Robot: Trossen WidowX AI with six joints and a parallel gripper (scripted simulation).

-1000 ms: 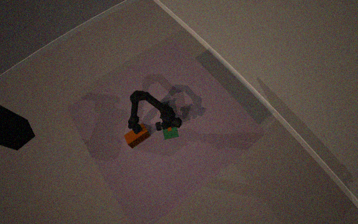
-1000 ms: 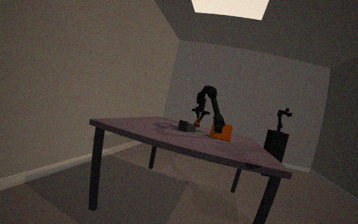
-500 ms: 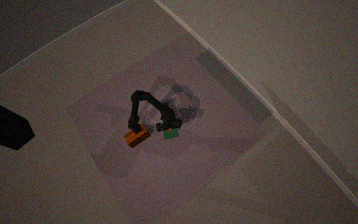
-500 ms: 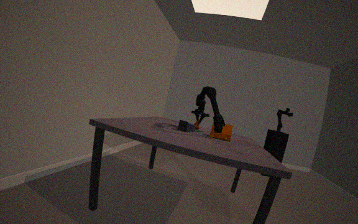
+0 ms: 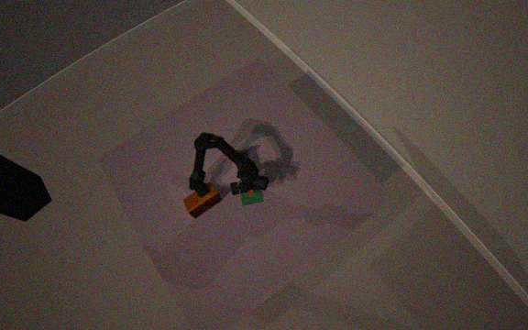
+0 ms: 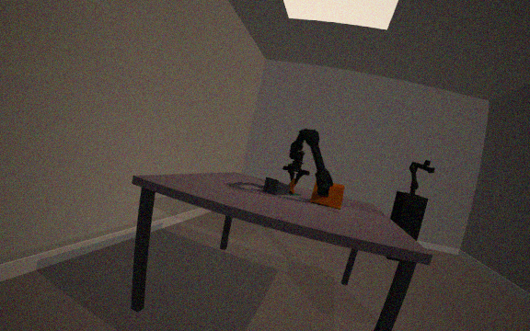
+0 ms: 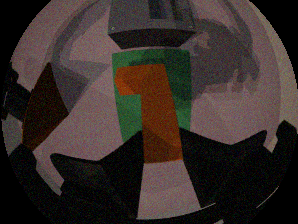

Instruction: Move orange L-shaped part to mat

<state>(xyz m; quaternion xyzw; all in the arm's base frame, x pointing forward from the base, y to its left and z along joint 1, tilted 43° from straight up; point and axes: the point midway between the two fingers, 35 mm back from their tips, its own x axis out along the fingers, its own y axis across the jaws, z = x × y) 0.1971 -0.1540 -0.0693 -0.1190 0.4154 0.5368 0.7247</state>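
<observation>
The orange L-shaped part is 30 mm to the left of my gripper tip and 30 mm below it. Also, from my gripper tip: green mat: 10 mm ahead, 20 mm to the left, 90 mm below.
</observation>
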